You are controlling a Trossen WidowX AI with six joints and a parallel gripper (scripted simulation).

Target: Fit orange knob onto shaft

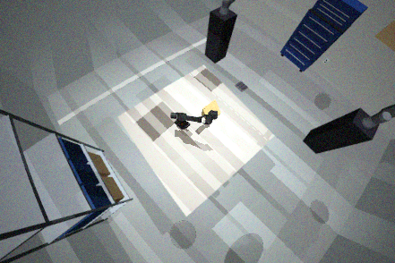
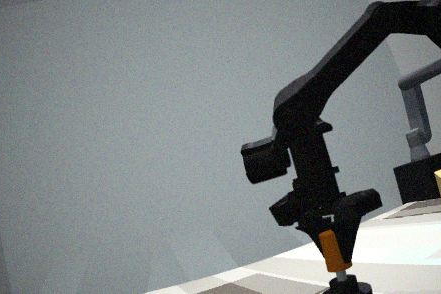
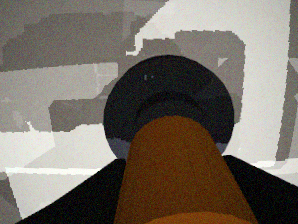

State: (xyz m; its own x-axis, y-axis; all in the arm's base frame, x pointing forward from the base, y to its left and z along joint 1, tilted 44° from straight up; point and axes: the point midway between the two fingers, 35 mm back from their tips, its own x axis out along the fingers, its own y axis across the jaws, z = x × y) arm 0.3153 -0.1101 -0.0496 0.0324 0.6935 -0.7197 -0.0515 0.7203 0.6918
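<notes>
Now: gripper tip 30 mm below the orange knob. Also, from my gripper tip: dark round pedestal 40 mm below.
</notes>
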